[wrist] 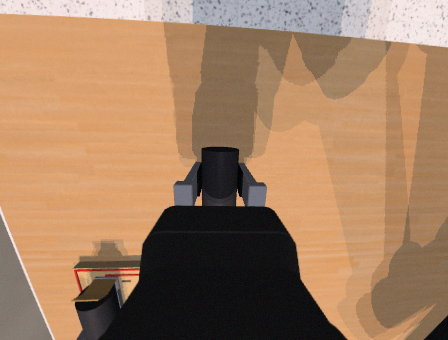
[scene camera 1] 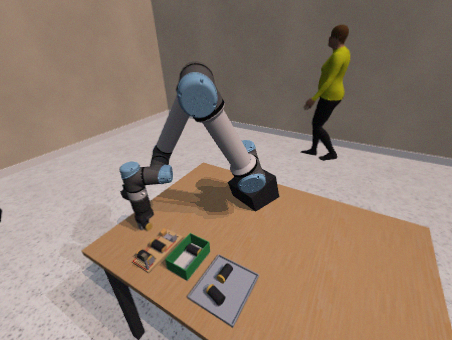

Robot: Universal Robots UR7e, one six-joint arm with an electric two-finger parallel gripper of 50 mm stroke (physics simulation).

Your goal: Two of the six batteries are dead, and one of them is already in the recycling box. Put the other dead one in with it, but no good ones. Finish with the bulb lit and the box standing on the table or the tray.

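Frame: origin at the arm's base, x ahead, y left, z up, level; metres.
Where they show: gripper, fingertip midpoint: [wrist: 219, 172] [scene camera 1: 144, 226].
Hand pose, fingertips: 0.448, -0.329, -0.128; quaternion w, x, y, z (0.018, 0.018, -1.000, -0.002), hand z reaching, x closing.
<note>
Each offset is from my fingertips to the top centre of the thing, as dx, dy, dz. "*": to the spot under its first point. Level surfaces: height alone.
My gripper [scene camera 1: 145, 225] [wrist: 219, 172] is shut on a black battery @[+0.000, +0.005, +0.029] [scene camera 1: 149, 226] [wrist: 220, 167] with an orange end, held above the table beyond the board. The board @[* +0.080, +0.194, +0.005] [scene camera 1: 160, 255] [wrist: 131, 287] carries one battery @[+0.059, +0.161, +0.041] [scene camera 1: 159, 245] near its middle and another battery @[* +0.149, +0.208, +0.082] [scene camera 1: 145, 256] at its near end; part of a battery on it @[+0.124, +0.163, +0.041] [wrist: 97, 316] shows at the wrist view's lower left. Whether the bulb is lit I cannot tell. The green box @[+0.029, +0.305, +0.055] [scene camera 1: 176, 267] stands on the table with one battery @[-0.007, +0.303, +0.032] [scene camera 1: 193, 249] inside. Two batteries @[+0.012, +0.465, +0.032] [scene camera 1: 225, 272] @[+0.097, +0.483, +0.032] [scene camera 1: 216, 294] lie on the grey tray @[+0.047, +0.487, +0.007] [scene camera 1: 241, 286].
The wooden table @[dz -0.005] [scene camera 1: 325, 260] [wrist: 75, 125] has its edge near the gripper, with speckled floor beyond. The black arm base [scene camera 1: 255, 192] stands at the back of the table. A person in a yellow top [scene camera 1: 334, 80] is in the room behind. Arm shadows fall across the table.
</note>
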